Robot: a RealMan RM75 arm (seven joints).
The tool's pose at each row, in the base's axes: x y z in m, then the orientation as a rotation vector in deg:
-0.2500 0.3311 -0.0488 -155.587 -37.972 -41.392
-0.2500 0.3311 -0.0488 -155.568 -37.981 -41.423
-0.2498 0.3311 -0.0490 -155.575 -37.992 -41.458
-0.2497 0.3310 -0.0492 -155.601 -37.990 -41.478
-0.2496 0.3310 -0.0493 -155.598 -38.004 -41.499
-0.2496 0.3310 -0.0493 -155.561 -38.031 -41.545
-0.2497 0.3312 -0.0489 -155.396 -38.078 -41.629
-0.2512 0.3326 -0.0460 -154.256 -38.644 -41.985
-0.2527 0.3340 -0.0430 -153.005 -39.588 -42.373
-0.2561 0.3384 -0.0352 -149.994 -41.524 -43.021
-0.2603 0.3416 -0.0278 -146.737 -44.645 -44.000
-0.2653 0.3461 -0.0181 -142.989 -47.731 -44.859
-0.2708 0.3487 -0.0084 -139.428 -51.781 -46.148
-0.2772 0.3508 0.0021 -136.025 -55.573 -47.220
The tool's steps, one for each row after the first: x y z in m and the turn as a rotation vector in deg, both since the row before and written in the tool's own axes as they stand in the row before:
0.0000 0.0000 0.0000 0.005 0.024 -0.010
0.0001 0.0001 0.0002 -0.020 0.017 -0.013
-0.0001 0.0002 0.0002 -0.031 0.002 -0.003
0.0000 0.0001 0.0001 -0.005 0.012 -0.013
0.0000 0.0000 0.0000 0.015 0.037 -0.023
0.0002 -0.0003 -0.0003 0.115 0.104 -0.035
0.0009 -0.0023 -0.0026 0.869 0.554 -0.381
0.0010 -0.0023 -0.0026 0.940 0.561 -0.650
0.0033 -0.0066 -0.0061 2.352 1.237 -1.323
0.0023 -0.0061 -0.0063 2.345 1.319 -2.268
0.0040 -0.0082 -0.0075 2.741 1.450 -2.291
0.0034 -0.0073 -0.0082 2.254 1.373 -3.163
0.0037 -0.0078 -0.0090 2.114 1.207 -3.019

